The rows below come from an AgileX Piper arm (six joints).
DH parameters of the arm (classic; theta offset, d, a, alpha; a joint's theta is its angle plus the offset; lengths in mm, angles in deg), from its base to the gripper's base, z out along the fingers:
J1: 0 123 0 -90
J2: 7.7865 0 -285.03 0
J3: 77.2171 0 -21.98 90
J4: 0 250.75 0 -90
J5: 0 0 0 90
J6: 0 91 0 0
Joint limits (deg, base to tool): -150..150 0..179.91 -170..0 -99.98..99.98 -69.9..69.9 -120..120
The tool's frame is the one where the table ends.
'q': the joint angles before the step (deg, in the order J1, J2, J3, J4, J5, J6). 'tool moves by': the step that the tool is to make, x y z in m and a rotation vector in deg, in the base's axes. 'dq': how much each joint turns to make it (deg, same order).
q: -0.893, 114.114, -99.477, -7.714, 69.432, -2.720
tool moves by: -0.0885, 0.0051, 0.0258, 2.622, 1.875, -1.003
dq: -0.006, -18.504, 20.456, 2.543, 0.021, 0.537
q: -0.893, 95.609, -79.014, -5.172, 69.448, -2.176
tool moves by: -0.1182, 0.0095, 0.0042, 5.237, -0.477, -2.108
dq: -0.007, -24.104, 23.724, 5.173, 0.031, 1.091
